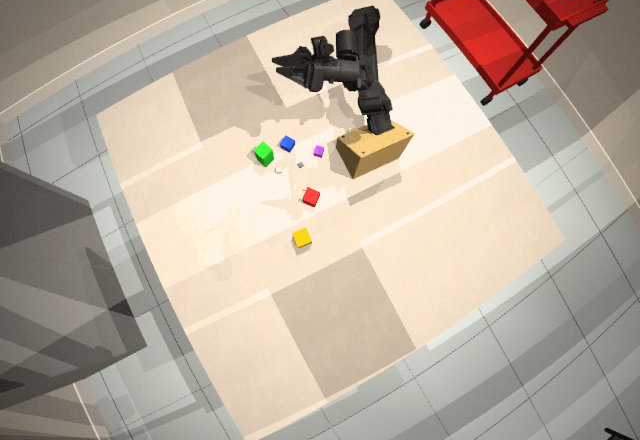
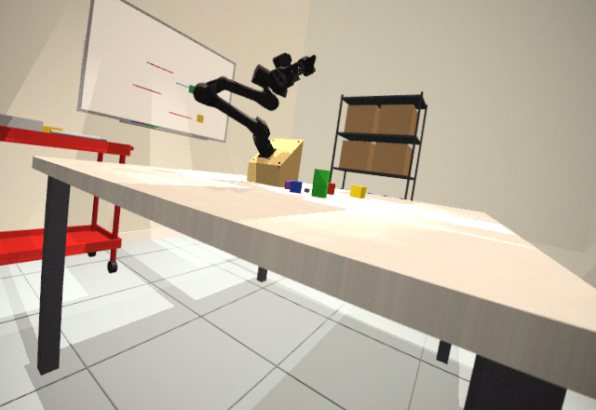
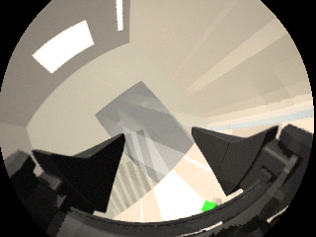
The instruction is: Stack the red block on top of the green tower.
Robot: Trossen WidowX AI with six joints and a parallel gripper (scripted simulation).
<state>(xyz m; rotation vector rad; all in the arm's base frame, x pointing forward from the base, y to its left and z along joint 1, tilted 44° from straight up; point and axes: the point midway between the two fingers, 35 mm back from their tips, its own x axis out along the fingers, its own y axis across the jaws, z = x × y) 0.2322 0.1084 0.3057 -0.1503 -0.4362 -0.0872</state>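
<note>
Right now the red block is 41 cm below my gripper tip, 23 cm to the left of it and 1 cm ahead of it. Also, from my gripper tip: blue block (41 cm below, 3 cm to the left); yellow block (41 cm below, 34 cm to the left, 9 cm ahead); purple block (42 cm below, 10 cm to the left, 8 cm behind).
</note>
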